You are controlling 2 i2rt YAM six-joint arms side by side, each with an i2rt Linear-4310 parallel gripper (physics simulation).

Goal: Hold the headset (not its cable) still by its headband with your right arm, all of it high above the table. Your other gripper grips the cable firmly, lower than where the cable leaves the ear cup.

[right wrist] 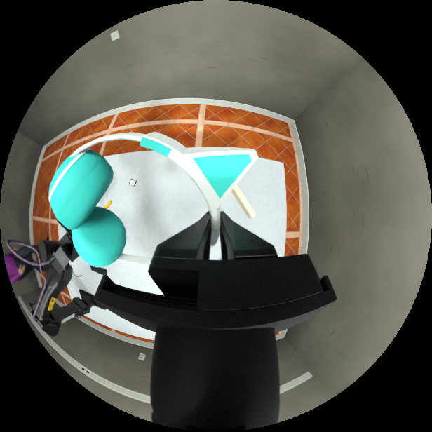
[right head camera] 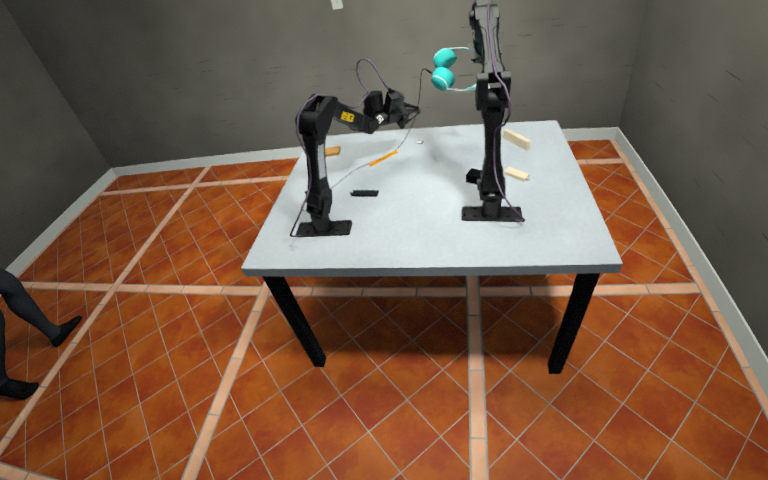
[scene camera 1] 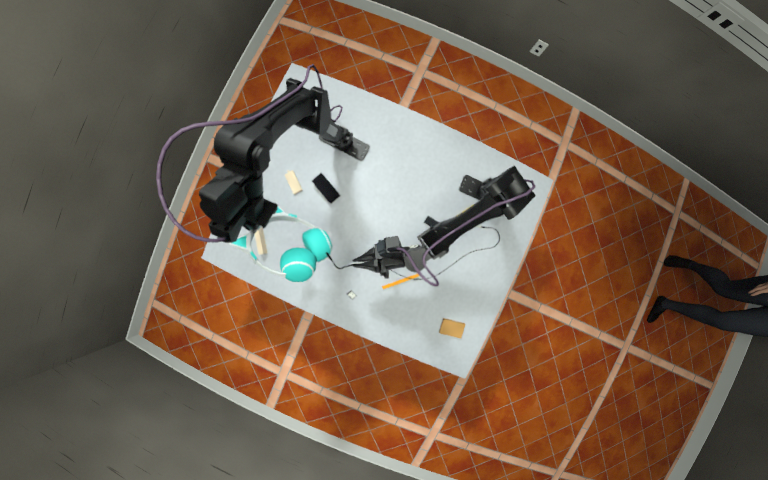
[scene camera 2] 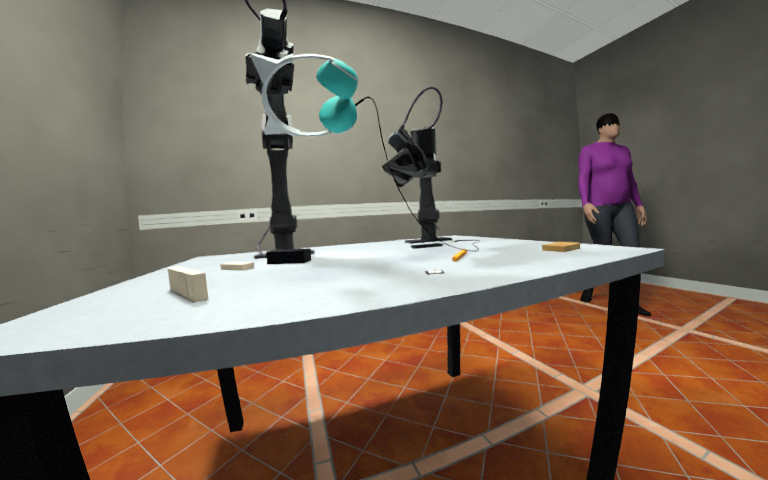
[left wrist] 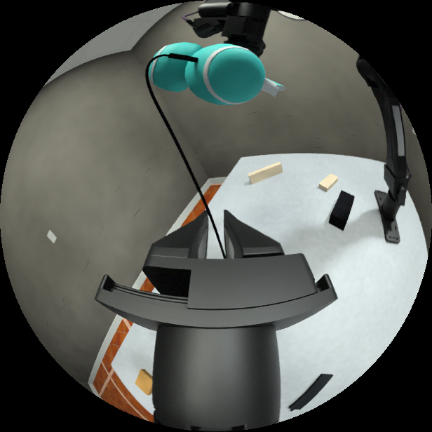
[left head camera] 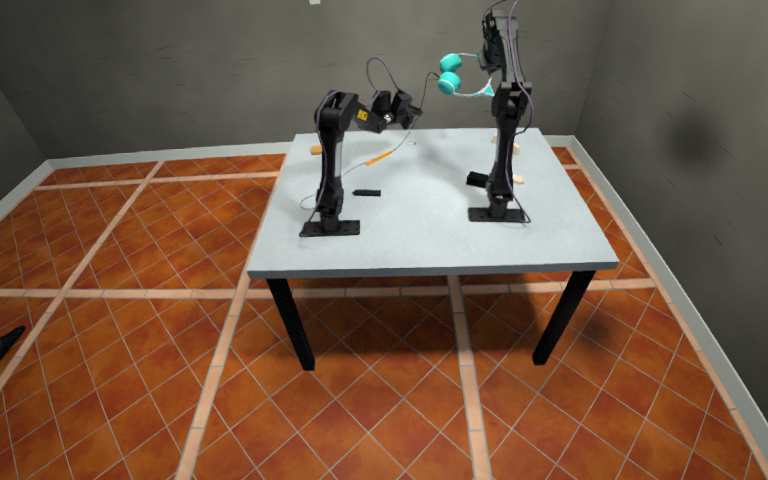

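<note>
A headset with teal ear cups [left head camera: 449, 83] [scene camera 1: 298, 264] [scene camera 2: 338, 114] [left wrist: 234, 73] and a pale headband [right wrist: 215, 227] hangs high above the table. My right gripper [right wrist: 215, 216] is shut on the headband. The black cable [scene camera 2: 380, 127] [left wrist: 172, 131] leaves the lower ear cup, arcs over and drops to the table. My left gripper [left head camera: 420, 111] [scene camera 1: 355, 262] [left wrist: 215, 215] is nearly shut around the cable, lower than the ear cup. In the left wrist view a narrow gap, wider than the cable, shows between the fingers; no squeeze on the cable shows.
On the table [left head camera: 430, 243] lie an orange stick [scene camera 1: 400, 281] near the cable's lower run, a black block [scene camera 1: 326, 187], two pale wooden blocks [left wrist: 265, 173] [left wrist: 328, 182], a tan block [scene camera 1: 451, 328], a flat black piece [left head camera: 367, 193] and a small white piece [scene camera 2: 434, 271]. A person [scene camera 2: 608, 169] stands beyond the table.
</note>
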